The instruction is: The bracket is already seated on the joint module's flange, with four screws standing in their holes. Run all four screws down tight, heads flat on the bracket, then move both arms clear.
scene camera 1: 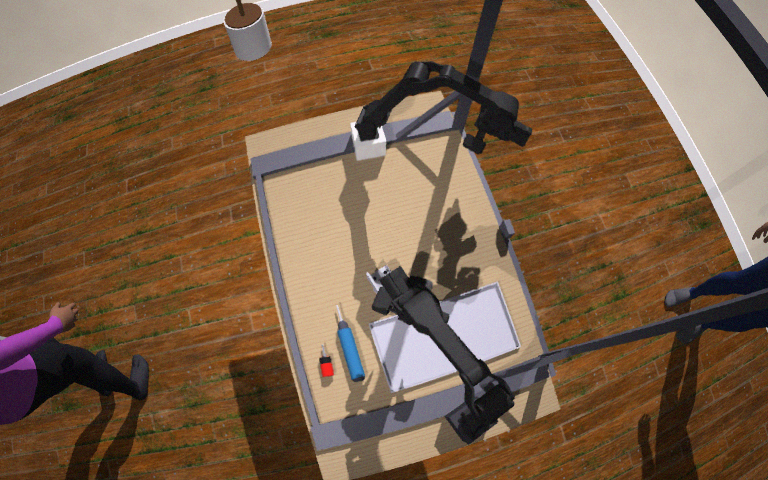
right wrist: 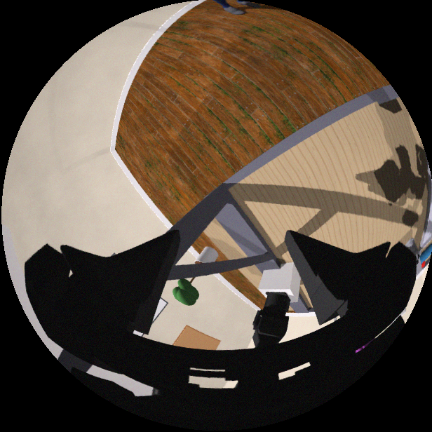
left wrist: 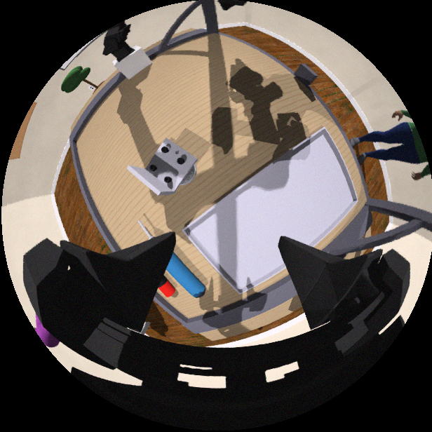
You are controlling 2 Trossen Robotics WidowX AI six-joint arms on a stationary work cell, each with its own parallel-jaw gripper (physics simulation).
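Frame: origin at the left arm's base, x ahead, y left, z up, level; millimetres.
Where they show: right gripper, fingertip midpoint: (scene camera 1: pixel 475 124); left arm's base at its link origin: (scene camera 1: pixel 473 420); right arm's base at its link origin: (scene camera 1: pixel 367 131).
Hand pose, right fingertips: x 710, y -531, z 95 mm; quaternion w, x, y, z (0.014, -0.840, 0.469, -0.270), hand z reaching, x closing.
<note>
Each offset is from my right fingertips to the centre of the thing.
The grey bracket {105 mm down, 227 mm back, 505 mm left} (scene camera 1: pixel 371 278) (left wrist: pixel 145 176) sits on the round joint module (left wrist: pixel 189 176). Several black screw heads (left wrist: pixel 181 160) show at its holes in the left wrist view; whether they lie flat is too small to tell. A blue-handled screwdriver {167 mm down, 317 mm back, 690 mm left} (scene camera 1: pixel 349 352) (left wrist: pixel 184 275) lies on the table, its shaft pointing toward the bracket side. My left gripper (scene camera 1: pixel 387 289) (left wrist: pixel 228 239) is open and empty, above the table near the bracket, partly covering it in the scene view. My right gripper (scene camera 1: pixel 498 140) (right wrist: pixel 234 235) is open and empty, far from the bracket, out past the table's upper right edge.
A red and black tool {170 mm down, 324 mm back, 775 mm left} (scene camera 1: pixel 326 366) (left wrist: pixel 167 289) lies beside the screwdriver. A shallow white tray {179 mm down, 467 mm back, 437 mm left} (scene camera 1: pixel 481 316) (left wrist: pixel 320 175) lies under my left arm. The grey frame (scene camera 1: pixel 305 151) borders the table, with a tall post (scene camera 1: pixel 481 48) near my right arm.
</note>
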